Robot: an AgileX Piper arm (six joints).
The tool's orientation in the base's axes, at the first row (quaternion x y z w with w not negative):
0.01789 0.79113 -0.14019 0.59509
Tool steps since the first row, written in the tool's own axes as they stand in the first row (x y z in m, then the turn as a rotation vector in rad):
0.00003 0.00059 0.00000 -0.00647 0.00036 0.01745
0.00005 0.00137 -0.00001 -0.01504 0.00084 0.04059
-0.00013 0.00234 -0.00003 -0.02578 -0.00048 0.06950
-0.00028 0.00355 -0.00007 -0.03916 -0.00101 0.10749
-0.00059 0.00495 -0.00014 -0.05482 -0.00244 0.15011
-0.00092 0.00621 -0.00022 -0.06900 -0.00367 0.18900
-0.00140 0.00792 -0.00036 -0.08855 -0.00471 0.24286
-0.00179 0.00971 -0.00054 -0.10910 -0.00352 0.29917
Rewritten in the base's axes. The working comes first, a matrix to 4 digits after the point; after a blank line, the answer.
The tool's axes in the first row as the columns of a matrix, in the base's axes (used below as rounded here):
-0.2911 0.1952 0.9366
-0.1385 0.9601 -0.2431
-0.9466 -0.2005 -0.2524

0.00011 0.00056 -0.00015 0.01830 -0.00300 0.00165
0.00024 0.00131 -0.00032 0.04256 -0.00698 0.00382
0.00047 0.00227 -0.00034 0.07250 -0.01379 0.00696
0.00071 0.00346 -0.00043 0.11188 -0.02168 0.01014
0.00101 0.00487 -0.00040 0.15607 -0.03124 0.01449
0.00127 0.00614 -0.00032 0.19639 -0.03991 0.01835
0.00162 0.00789 -0.00017 0.25232 -0.05130 0.02347
0.00191 0.00970 -0.00012 0.31127 -0.06100 0.02847

